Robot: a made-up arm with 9 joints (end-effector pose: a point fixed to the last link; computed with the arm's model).
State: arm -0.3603 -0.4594 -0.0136 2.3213 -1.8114 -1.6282 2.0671 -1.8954 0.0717
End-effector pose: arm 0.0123 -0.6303 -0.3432 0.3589 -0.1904 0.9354
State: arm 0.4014 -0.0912 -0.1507 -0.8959 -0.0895 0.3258 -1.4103 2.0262 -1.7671
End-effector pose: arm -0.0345 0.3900 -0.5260 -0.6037 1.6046 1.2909
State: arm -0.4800 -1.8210 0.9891 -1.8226 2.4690 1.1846 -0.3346 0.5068 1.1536
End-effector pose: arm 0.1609 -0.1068 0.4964 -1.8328 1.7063 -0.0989
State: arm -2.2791 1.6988 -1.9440 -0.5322 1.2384 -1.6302 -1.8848 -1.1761 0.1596
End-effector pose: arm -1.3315 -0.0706 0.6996 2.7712 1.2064 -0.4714
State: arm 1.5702 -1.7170 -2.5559 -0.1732 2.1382 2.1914 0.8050 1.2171 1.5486
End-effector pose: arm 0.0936 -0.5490 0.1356 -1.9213 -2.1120 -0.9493
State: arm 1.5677 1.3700 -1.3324 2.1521 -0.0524 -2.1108 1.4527 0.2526 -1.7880
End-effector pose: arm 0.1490 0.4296 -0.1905 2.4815 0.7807 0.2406
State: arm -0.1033 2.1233 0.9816 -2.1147 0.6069 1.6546 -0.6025 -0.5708 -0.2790
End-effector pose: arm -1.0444 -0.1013 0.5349 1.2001 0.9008 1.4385
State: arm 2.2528 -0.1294 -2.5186 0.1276 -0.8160 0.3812 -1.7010 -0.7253 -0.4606
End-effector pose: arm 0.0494 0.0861 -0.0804 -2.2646 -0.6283 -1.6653
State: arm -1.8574 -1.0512 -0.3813 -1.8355 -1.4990 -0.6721 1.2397 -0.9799 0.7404
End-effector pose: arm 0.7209 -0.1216 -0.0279 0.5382 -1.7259 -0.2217
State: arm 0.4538 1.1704 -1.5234 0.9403 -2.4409 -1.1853 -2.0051 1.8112 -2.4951
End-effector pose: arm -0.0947 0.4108 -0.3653 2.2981 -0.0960 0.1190
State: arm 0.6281 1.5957 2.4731 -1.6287 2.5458 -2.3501 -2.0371 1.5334 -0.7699
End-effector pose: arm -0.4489 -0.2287 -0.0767 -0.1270 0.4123 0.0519
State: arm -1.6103 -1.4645 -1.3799 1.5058 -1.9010 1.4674 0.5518 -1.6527 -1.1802
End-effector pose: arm 0.2566 0.4320 0.2931 0.4268 0.9267 2.6799
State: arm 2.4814 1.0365 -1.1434 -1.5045 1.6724 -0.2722 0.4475 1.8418 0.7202
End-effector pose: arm -0.8389 -0.1959 0.2542 1.1698 -0.6651 -2.4161
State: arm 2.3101 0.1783 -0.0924 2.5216 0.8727 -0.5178 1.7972 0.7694 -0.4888
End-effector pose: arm 0.1986 0.9867 -0.1592 0.9289 1.1741 0.1155
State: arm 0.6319 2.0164 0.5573 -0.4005 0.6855 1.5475 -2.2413 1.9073 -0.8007
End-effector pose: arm -0.6201 0.1993 0.2025 0.7472 -1.1575 -0.2920
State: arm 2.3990 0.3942 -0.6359 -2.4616 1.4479 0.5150 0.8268 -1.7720 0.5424
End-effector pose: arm -0.4027 0.0983 -0.3406 -1.1101 -1.1272 -1.1764
